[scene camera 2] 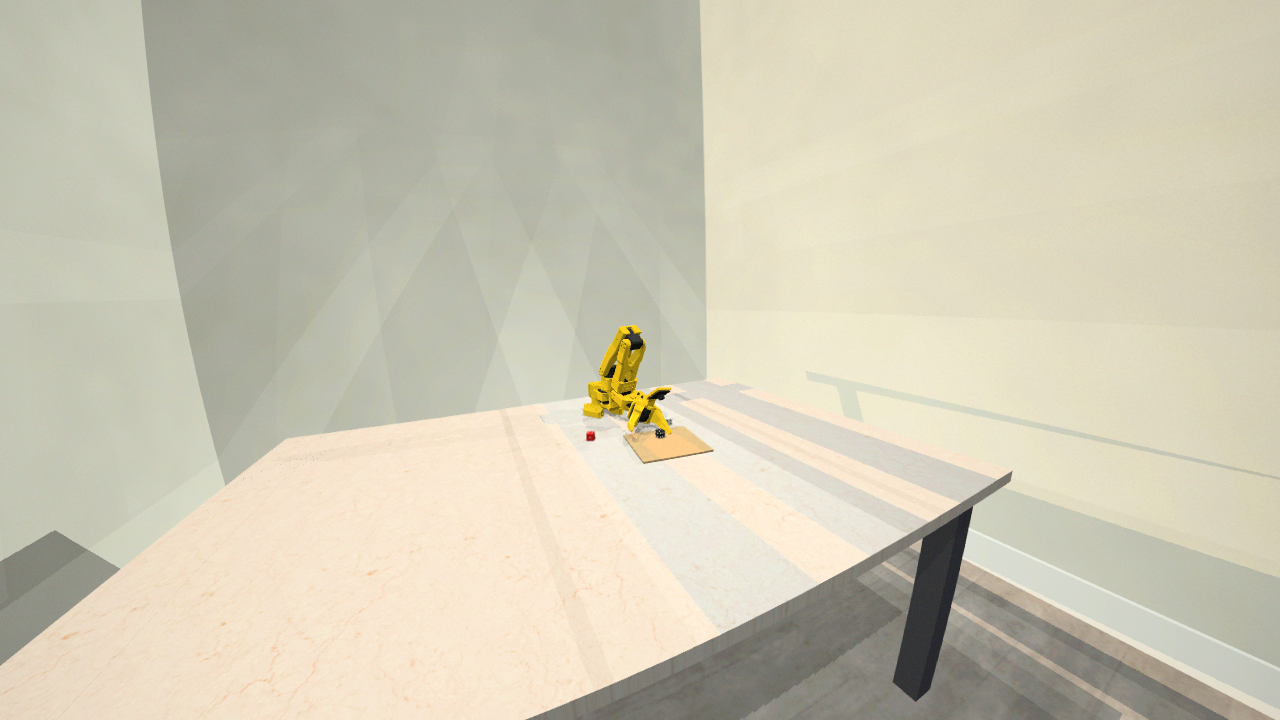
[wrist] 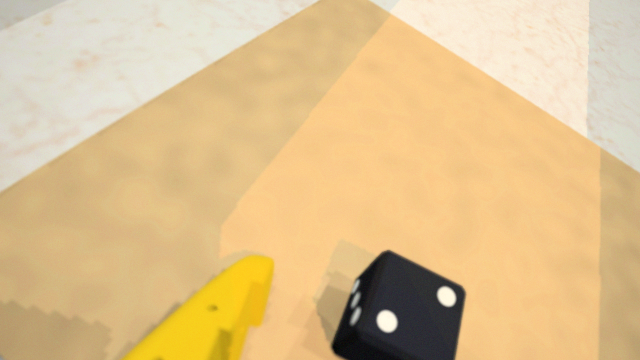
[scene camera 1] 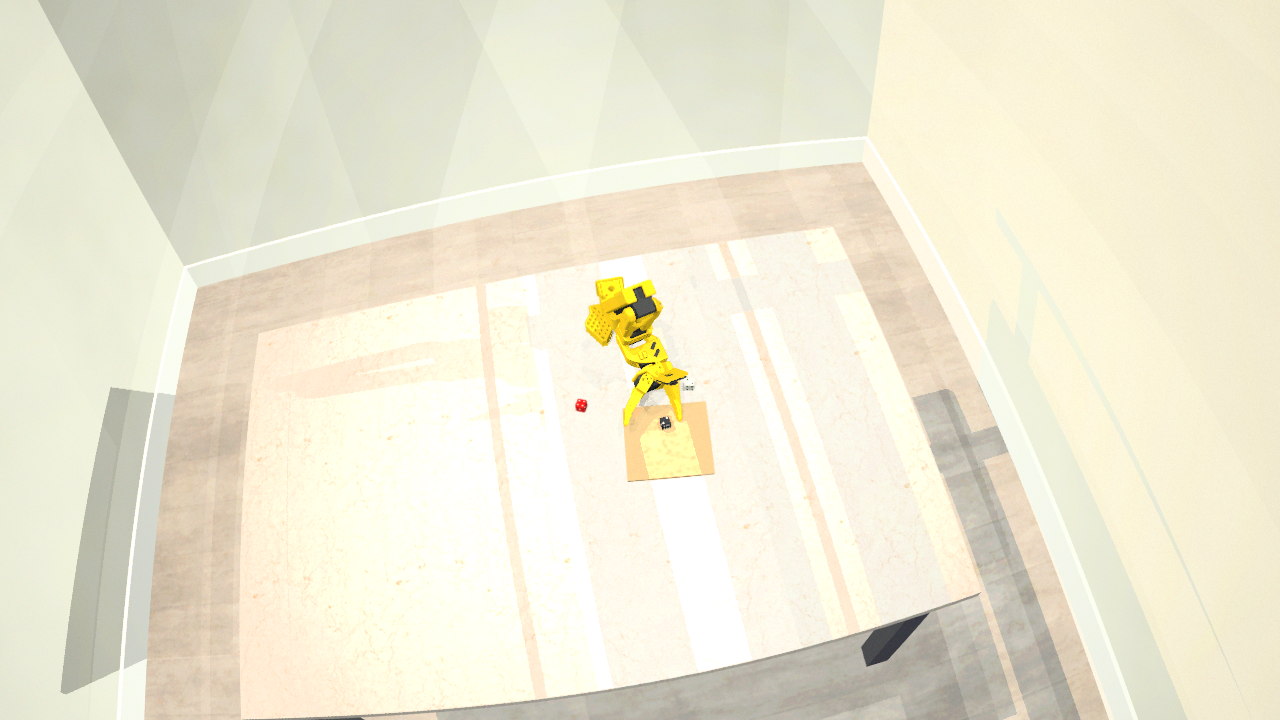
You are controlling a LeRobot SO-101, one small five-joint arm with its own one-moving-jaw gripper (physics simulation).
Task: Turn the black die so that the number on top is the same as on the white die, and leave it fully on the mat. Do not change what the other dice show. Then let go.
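Places are measured from the arm's base along level axes (x left, y back, z up), in metres.
Pixels of known places: end effector, tool point: (scene camera 2: 668,432) (wrist: 269,283) (scene camera 1: 678,418); arm's base, origin of the base link: (scene camera 2: 607,413) (scene camera 1: 618,332).
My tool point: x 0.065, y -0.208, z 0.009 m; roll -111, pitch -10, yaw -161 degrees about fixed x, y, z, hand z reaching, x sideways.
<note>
Ahead of a thing's pixels: the offset from my tool point to its top centre. Level surfaces: height alone.
The black die {dx -0.022, dy -0.005, dz +0.011 m} (scene camera 1: 665,422) (scene camera 2: 659,433) (wrist: 410,310) is on the tan mat {dx -0.024, dy -0.034, dz -0.005 m} (scene camera 1: 698,461) (scene camera 2: 689,448) (wrist: 450,150), near its robot-side edge. In the wrist view its large upper face shows two pips and its left side shows three. My gripper (scene camera 1: 652,420) (scene camera 2: 650,431) is open, its jaws spread wide on either side of the die. One yellow jaw (wrist: 220,315) shows in the wrist view, apart from the die; the other is out of that picture. The white die {dx +0.034, dy +0.064, dz +0.007 m} (scene camera 1: 688,384) (scene camera 2: 668,421) is beyond the mat, partly hidden by the gripper; its top number is too small to read.
A red die {dx -0.152, dy +0.061, dz +0.007 m} (scene camera 1: 580,404) (scene camera 2: 590,436) lies on the table {dz -0.009 m} (scene camera 1: 375,537) (scene camera 2: 358,555), left of the mat. The robot arm (scene camera 1: 637,326) (scene camera 2: 623,362) rises behind the mat. The white die is close to the gripper's right side in the first scene view.
</note>
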